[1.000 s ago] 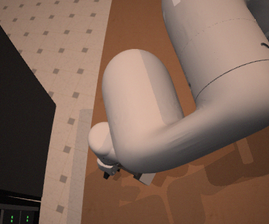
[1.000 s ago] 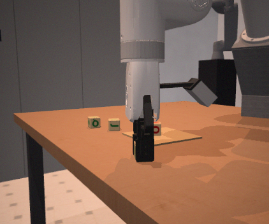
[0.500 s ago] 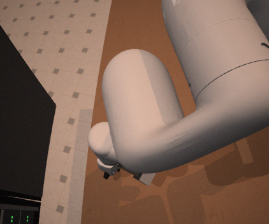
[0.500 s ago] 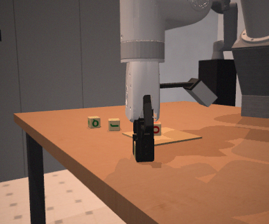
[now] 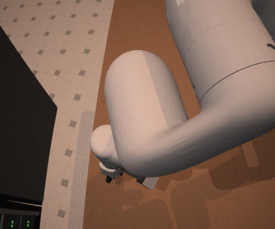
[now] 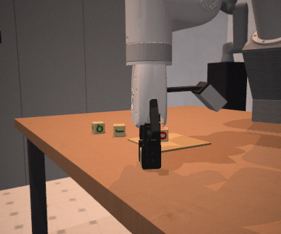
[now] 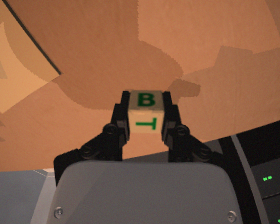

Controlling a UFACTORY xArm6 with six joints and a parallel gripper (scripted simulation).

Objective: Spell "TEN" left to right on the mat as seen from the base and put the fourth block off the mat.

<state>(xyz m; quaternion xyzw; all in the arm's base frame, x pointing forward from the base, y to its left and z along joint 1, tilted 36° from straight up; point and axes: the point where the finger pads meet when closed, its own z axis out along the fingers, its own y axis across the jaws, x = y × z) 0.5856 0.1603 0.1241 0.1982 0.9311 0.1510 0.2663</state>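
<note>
My gripper is now 14 cm to the left of the tan mat, 13 cm past it and 2 cm above it. Also, from my hand: X block 26 cm to the right, 6 cm behind, 1 cm below; E block 33 cm to the right, 2 cm behind, 1 cm below; T block 1 cm below.
</note>
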